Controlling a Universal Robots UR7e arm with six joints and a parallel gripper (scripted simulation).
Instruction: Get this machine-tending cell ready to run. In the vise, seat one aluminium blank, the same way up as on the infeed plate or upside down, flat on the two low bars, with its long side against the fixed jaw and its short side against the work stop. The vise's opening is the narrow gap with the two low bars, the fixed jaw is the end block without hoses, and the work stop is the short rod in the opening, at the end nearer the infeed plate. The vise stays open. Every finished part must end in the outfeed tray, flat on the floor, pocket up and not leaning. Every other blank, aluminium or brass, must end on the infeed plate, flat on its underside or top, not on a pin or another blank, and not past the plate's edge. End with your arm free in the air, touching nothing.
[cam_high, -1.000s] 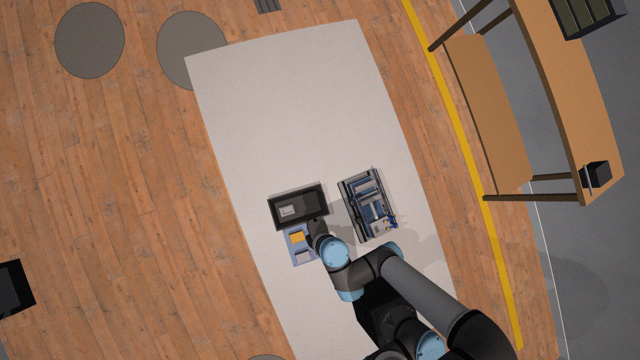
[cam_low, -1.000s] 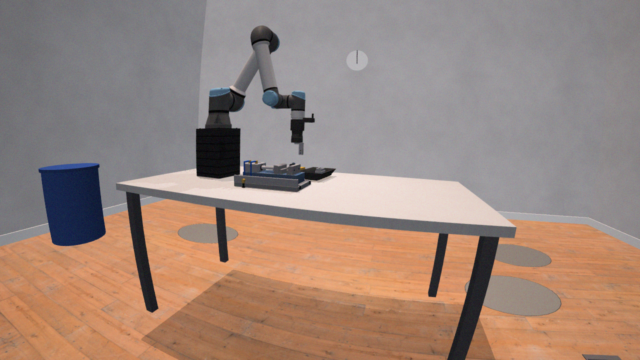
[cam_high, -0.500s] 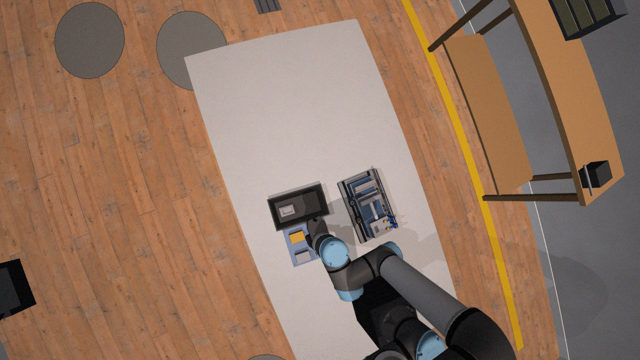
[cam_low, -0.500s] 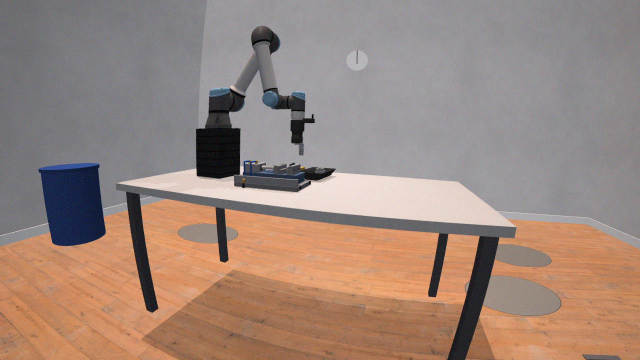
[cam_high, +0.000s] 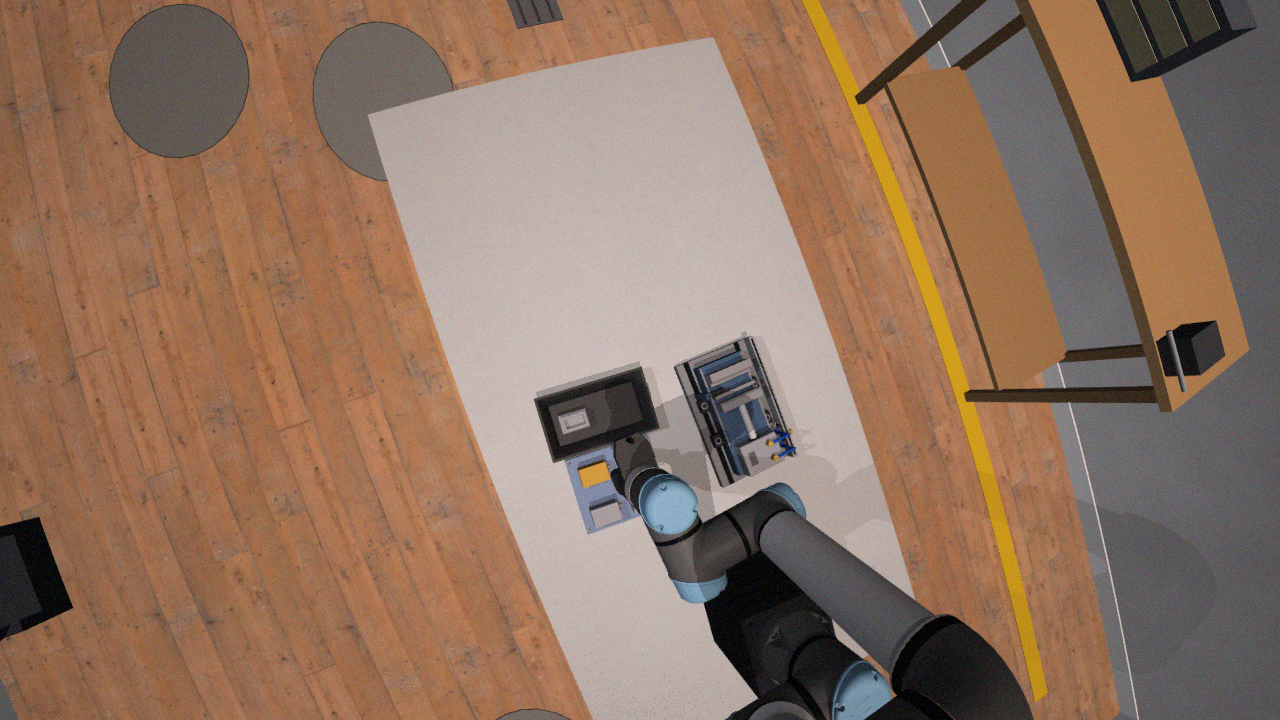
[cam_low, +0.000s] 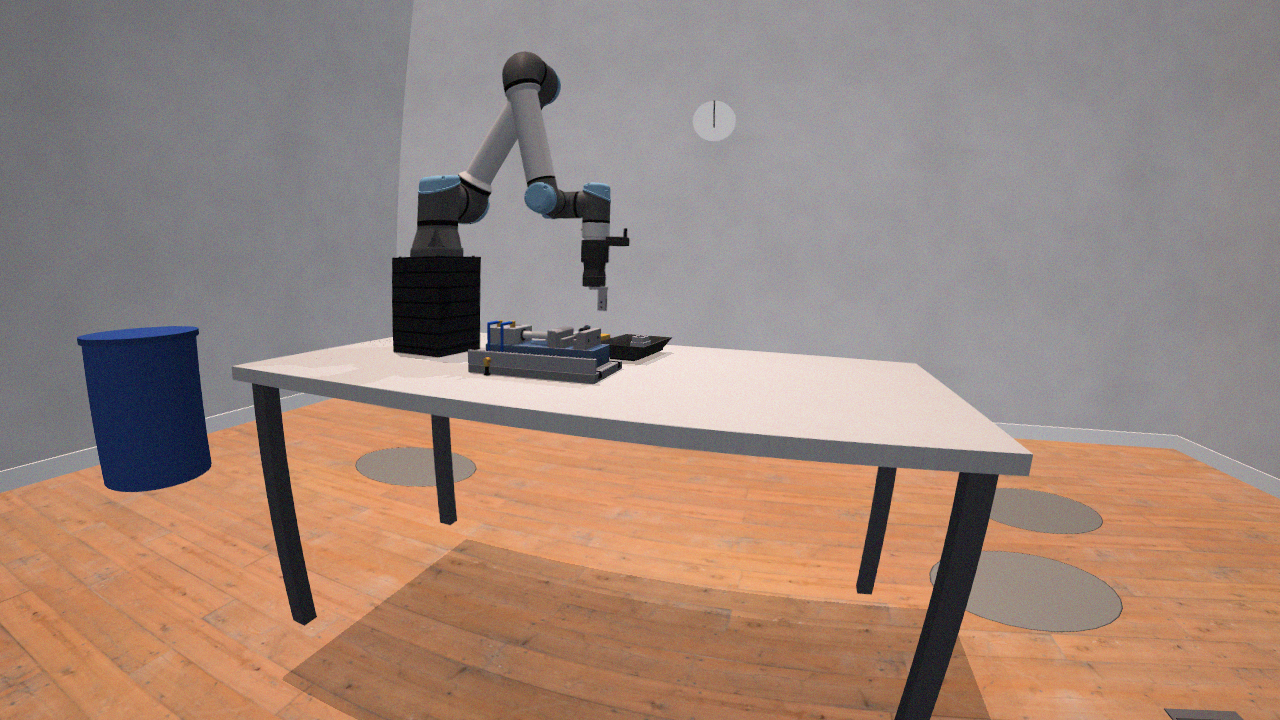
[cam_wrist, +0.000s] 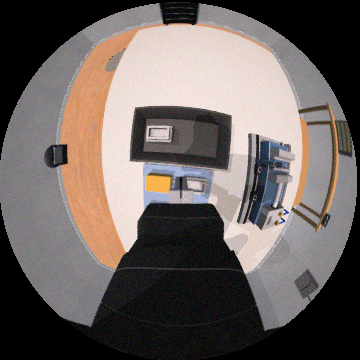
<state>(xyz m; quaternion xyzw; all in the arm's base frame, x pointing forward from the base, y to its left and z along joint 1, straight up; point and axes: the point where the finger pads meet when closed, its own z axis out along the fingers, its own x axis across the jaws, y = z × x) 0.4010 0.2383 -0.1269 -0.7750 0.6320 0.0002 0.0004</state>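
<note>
My hand is 110 mm above the brass blank, 50 mm to the right of it and 30 mm past it. Also, from my hand: vise 290 mm to the right, 90 mm below, 30 mm ahead.
</note>
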